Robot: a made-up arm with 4 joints.
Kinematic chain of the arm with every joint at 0, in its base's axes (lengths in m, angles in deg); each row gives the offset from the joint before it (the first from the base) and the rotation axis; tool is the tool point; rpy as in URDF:
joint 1: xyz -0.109 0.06 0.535 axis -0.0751 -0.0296 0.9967
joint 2: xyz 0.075 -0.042 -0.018 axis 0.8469 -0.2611 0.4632
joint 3: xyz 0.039 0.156 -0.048 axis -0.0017 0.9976 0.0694
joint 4: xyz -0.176 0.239 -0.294 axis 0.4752 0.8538 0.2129
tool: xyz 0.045 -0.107 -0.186 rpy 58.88 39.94 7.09
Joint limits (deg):
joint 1: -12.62..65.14
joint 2: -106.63..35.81
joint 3: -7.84..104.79
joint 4: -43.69..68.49
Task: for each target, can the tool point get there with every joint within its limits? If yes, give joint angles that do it. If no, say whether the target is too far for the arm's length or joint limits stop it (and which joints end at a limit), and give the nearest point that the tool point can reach.
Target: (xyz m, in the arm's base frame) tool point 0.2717 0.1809 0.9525
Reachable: no: joint limits stop it (at a limit: joint 1, joint 3, joint 4) | nearest point -0.1420 0.5408 0.7938 | short by 0.571 m
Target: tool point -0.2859 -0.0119 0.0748
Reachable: yes | joints 2.26 -54.05 21.99 -27.63
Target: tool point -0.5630 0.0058 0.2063
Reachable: yes | joints 41.01 -5.00 41.54 29.76
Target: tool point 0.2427 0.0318 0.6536
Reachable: no: joint limits stop it (at a limit: joint 1, joint 2, joint 3, joint 4) | nearest point 0.1732 -0.2895 0.3481 | short by 0.449 m
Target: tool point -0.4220 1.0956 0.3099
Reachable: no: too far | nearest point -0.2701 0.6010 0.3885 | short by 0.523 m
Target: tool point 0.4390 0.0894 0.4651
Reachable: no: joint limits stop it (at a limit: joint 1, joint 3, joint 4) | nearest point 0.1794 -0.2254 0.2479 | short by 0.462 m
